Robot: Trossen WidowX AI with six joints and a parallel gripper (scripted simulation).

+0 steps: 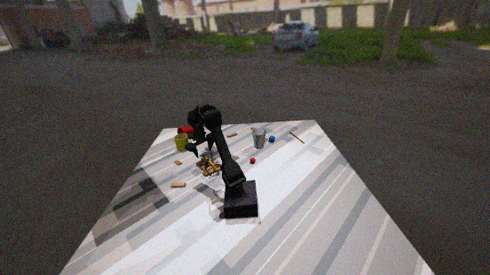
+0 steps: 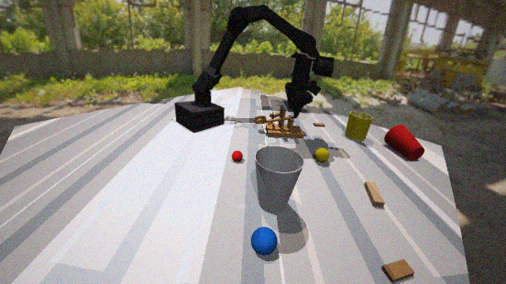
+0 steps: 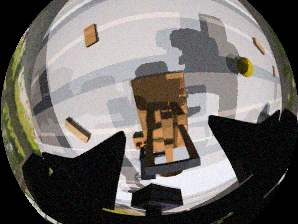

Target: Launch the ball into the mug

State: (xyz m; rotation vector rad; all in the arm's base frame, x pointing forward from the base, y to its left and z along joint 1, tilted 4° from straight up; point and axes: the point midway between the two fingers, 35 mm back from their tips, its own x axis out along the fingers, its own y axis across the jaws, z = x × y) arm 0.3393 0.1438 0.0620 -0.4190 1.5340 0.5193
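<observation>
Right now my gripper tip is 290 mm to the left of the small red ball, 70 mm above it and 50 mm past it. Also, from my gripper tip: yellow mug: 240 mm ahead, 150 mm to the left, 60 mm below; then catapult: 60 mm behind, 30 mm to the right, 30 mm below; then yellow ball: 160 mm ahead, 130 mm to the right, 70 mm below.
</observation>
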